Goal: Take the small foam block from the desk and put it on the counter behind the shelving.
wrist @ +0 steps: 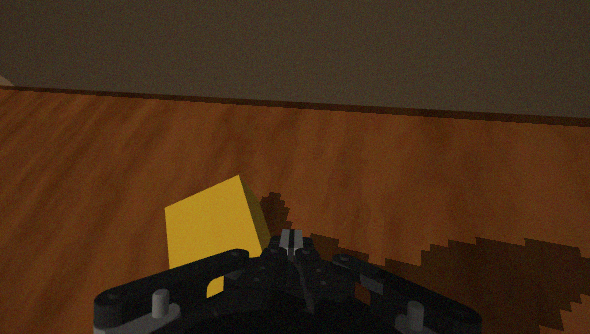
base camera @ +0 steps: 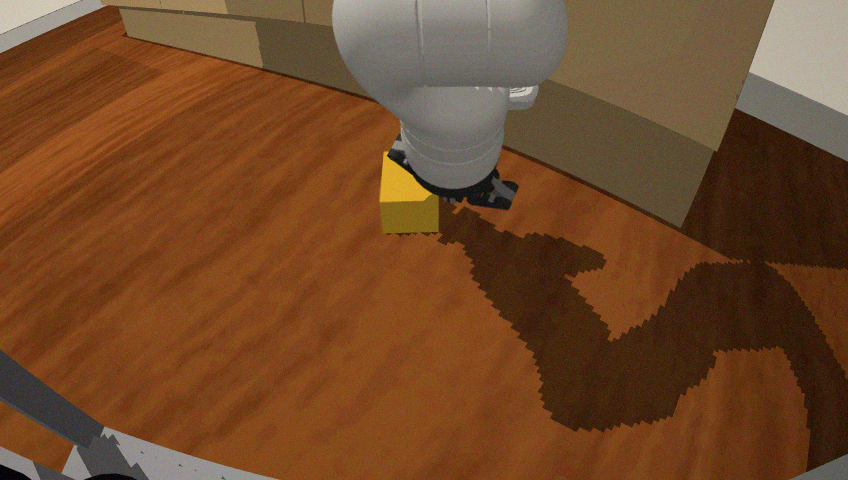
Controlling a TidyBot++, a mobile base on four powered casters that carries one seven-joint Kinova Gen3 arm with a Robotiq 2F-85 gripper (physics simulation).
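Places are measured from the arm's base along level axes (x right, y ahead, z up), in metres.
Where they show: gripper, fingertip midpoint: [wrist: 291, 243].
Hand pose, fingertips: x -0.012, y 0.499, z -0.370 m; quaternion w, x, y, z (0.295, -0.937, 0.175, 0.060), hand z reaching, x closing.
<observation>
After its pixels a point has its place.
A yellow block [base camera: 409, 216] {x -0.055, y 0.462, z -0.373 m} [wrist: 212, 222] {x -0.059, y 0.524, z -0.351 m} rests on the wooden floor near the tan cabinet. The arm's wrist hides part of it in the base camera view. My gripper [wrist: 291, 243] {x -0.012, y 0.499, z -0.370 m} is shut with nothing between its fingers. In the wrist view its closed fingertips are just right of the block; whether they touch it I cannot tell. In the base camera view the gripper's black body is at the block's right side and its fingertips are hidden. The counter top, desk top and shelving do not show.
The tan cabinet [base camera: 642, 71] {x 0.174, y 0.505, z -0.194 m} stands behind the gripper, with its recessed base meeting the floor [base camera: 267, 297] {x -0.191, y 0.358, z -0.396 m}. A pale wall with a grey baseboard [base camera: 791, 118] {x 0.721, y 0.851, z -0.362 m} is at the right. The arm casts a dark shadow on the floor. A grey bar [base camera: 44, 395] shows at the lower left.
</observation>
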